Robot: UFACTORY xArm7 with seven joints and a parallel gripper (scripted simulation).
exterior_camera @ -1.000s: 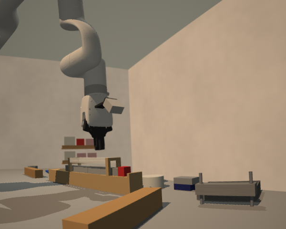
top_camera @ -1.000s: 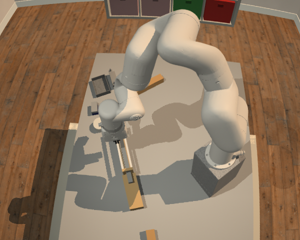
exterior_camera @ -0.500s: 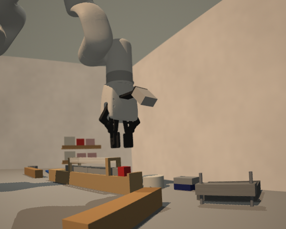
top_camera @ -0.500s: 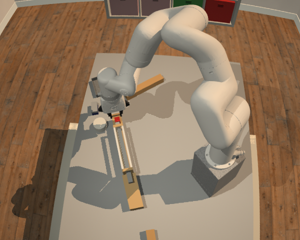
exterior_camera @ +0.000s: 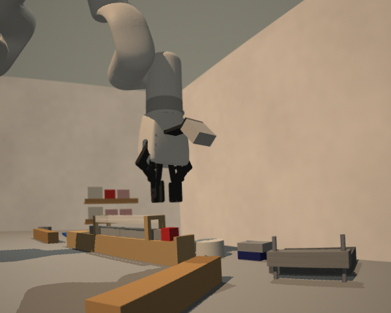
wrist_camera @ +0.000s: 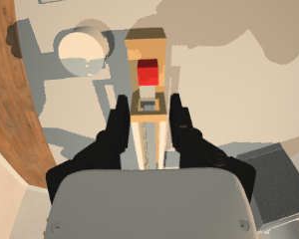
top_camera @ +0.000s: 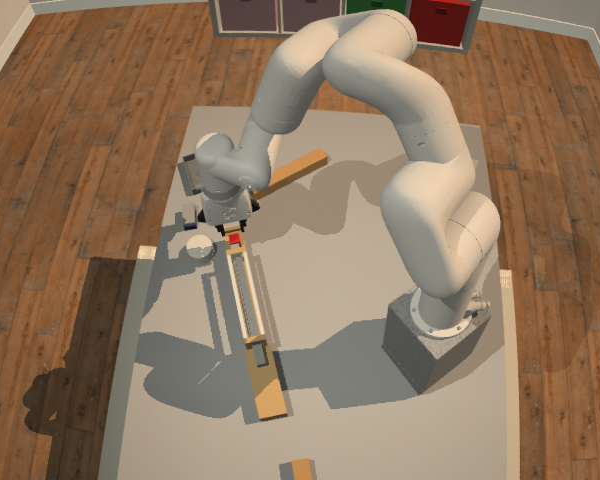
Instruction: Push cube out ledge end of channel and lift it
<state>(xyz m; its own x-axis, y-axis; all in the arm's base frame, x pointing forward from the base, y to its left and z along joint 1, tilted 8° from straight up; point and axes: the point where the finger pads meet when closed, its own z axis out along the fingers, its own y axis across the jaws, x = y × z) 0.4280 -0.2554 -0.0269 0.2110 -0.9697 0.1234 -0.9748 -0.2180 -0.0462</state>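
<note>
My hand is 80 mm above the red cube. Also, from my hand: blue-and-grey box: 130 mm ahead, 100 mm to the right, 120 mm below; then wooden beam: 130 mm behind, 220 mm to the right, 120 mm below; then wooden channel: 30 mm behind, 150 mm to the left, 80 mm below.
</note>
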